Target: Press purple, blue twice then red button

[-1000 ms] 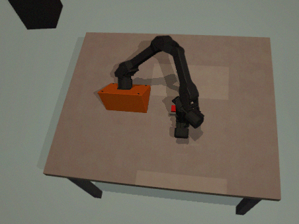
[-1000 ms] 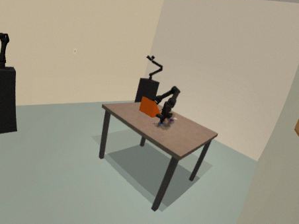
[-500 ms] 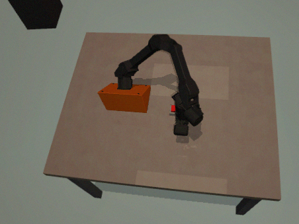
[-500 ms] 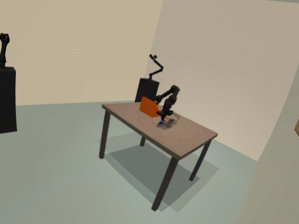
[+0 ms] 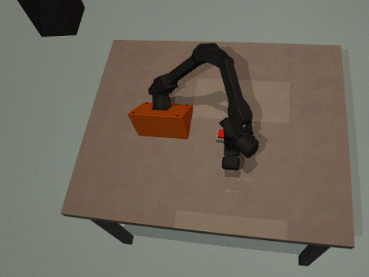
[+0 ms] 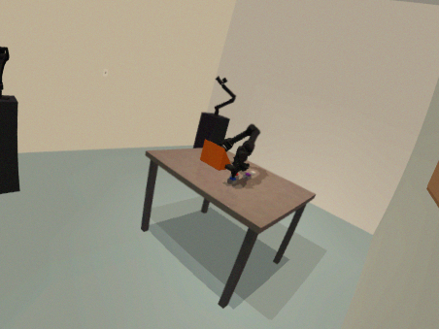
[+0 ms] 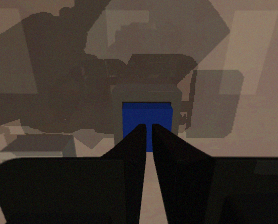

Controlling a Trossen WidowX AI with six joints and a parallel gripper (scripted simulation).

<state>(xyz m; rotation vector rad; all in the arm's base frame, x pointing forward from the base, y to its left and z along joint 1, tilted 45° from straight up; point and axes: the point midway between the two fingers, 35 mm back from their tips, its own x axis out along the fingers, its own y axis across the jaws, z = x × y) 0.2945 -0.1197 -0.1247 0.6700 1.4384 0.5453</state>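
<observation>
The blue button lies 10 mm below my gripper tip. Also, from my gripper tip: red button: 40 mm behind, 90 mm to the left, 10 mm below; then small pale object: 20 mm behind, 340 mm to the left, 30 mm below; then purple button: 200 mm to the left, 10 mm below.
</observation>
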